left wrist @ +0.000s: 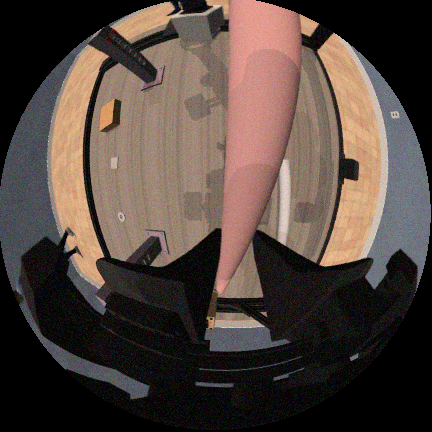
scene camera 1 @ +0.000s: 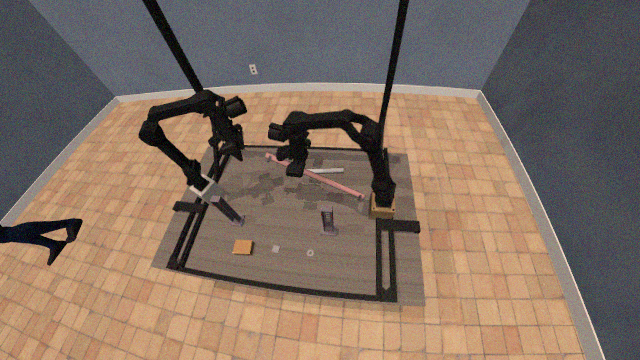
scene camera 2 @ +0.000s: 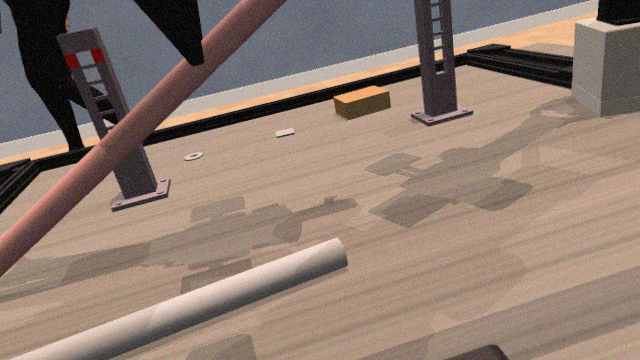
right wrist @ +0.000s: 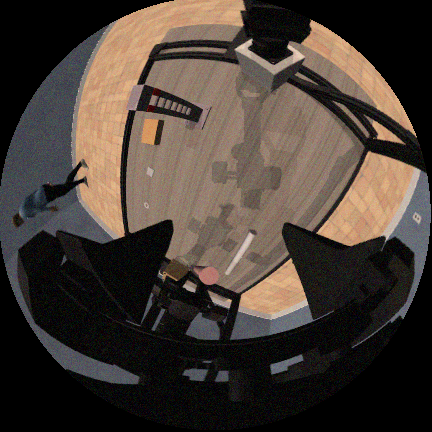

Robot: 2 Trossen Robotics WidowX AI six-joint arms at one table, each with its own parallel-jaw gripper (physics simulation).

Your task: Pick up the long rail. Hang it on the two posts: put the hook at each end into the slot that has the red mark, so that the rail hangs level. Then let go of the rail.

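Pixels of known places: left gripper, between the fingertips: (left wrist: 236,234) (scene camera 2: 198,62); right gripper, between the fingertips: (scene camera 1: 242,154) (right wrist: 229,227); left arm's base, origin of its link: (scene camera 1: 383,200); right arm's base, origin of its link: (scene camera 1: 201,184) (scene camera 2: 636,17) (right wrist: 270,49).
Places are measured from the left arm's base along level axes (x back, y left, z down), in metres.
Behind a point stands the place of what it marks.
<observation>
The long pink rail (scene camera 1: 336,184) {z -0.003, x -0.208, y -0.057 m} (scene camera 2: 100,160) {z -0.020, x -0.255, y -0.075 m} (left wrist: 262,100) (right wrist: 208,275) {z -0.161, x -0.499, y -0.071 m} is held aslant above the table, clear of both posts. My left gripper (scene camera 1: 295,174) {z -0.081, x -0.360, y -0.067 m} (left wrist: 236,234) {z -0.081, x -0.360, y -0.067 m} is shut on the rail partway along it; a fingertip shows against it in scene camera 2. My right gripper (scene camera 1: 240,155) {z -0.173, x -0.594, y -0.054 m} (right wrist: 229,227) {z -0.173, x -0.594, y -0.054 m} is open and empty, beyond the rail's far-left end. The grey ladder-slotted left post (scene camera 1: 227,210) {z -0.040, x -0.647, y 0.145 m} (scene camera 2: 440,95) {z 0.059, x -0.662, y 0.122 m} (left wrist: 132,60) {z -0.010, x -0.646, y 0.123 m} (right wrist: 175,104) {z -0.029, x -0.670, y 0.125 m} and right post (scene camera 1: 327,220) {z 0.009, x -0.227, y 0.108 m} (scene camera 2: 135,170) {z 0.053, x -0.229, y 0.106 m} (left wrist: 147,252) {z 0.027, x -0.235, y 0.106 m} stand upright. Red marks show near their tops. The hooks are hard to make out.
A white tube (scene camera 1: 327,171) {z 0.074, x -0.268, y -0.179 m} (scene camera 2: 200,300) {z 0.072, x -0.320, y -0.189 m} (left wrist: 284,200) {z 0.070, x -0.356, y -0.171 m} (right wrist: 241,252) {z 0.069, x -0.347, y -0.178 m} lies on the table below the rail. An orange block (scene camera 1: 243,247) {z 0.064, x -0.574, y 0.264 m} (scene camera 2: 362,104) {z 0.074, x -0.573, y 0.230 m} (left wrist: 109,116) {z 0.064, x -0.565, y 0.240 m} (right wrist: 151,131) {z 0.064, x -0.582, y 0.248 m}, a white square (scene camera 1: 276,248) {z 0.091, x -0.436, y 0.238 m} (scene camera 2: 285,132) {z 0.091, x -0.439, y 0.236 m} and a small ring (scene camera 1: 307,253) {z 0.092, x -0.298, y 0.239 m} lie near the posts.
</observation>
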